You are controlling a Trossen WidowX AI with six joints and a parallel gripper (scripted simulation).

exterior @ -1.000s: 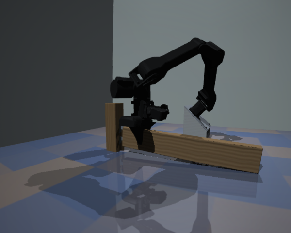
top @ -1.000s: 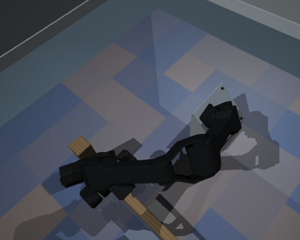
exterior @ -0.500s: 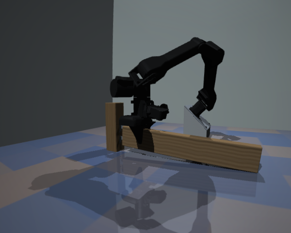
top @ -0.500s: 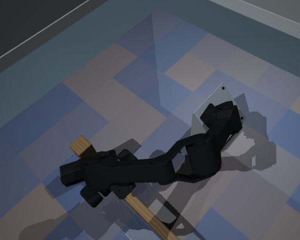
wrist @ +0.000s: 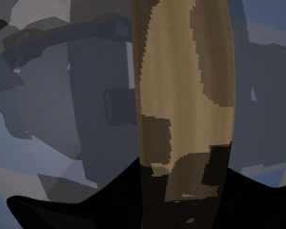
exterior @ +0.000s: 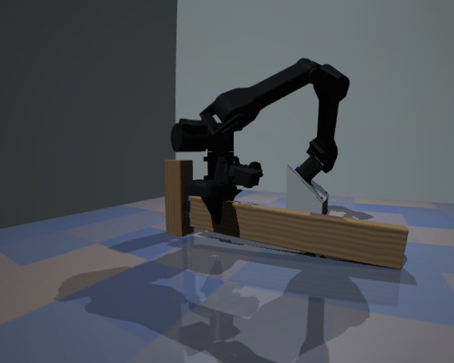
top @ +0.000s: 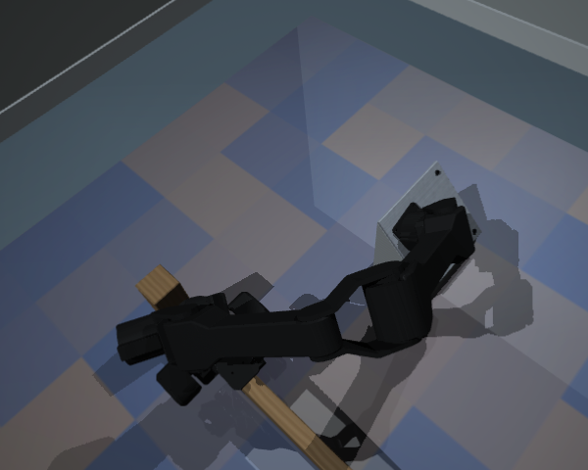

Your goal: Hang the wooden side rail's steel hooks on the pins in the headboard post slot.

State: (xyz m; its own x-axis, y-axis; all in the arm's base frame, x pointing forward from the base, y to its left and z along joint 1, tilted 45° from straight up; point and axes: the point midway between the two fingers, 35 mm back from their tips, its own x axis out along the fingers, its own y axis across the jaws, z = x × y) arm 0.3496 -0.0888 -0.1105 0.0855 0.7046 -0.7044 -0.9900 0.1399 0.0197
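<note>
Now: the wooden headboard post 12 cm to the right of my gripper tip, 4 cm above it and 1 cm behind it.
</note>
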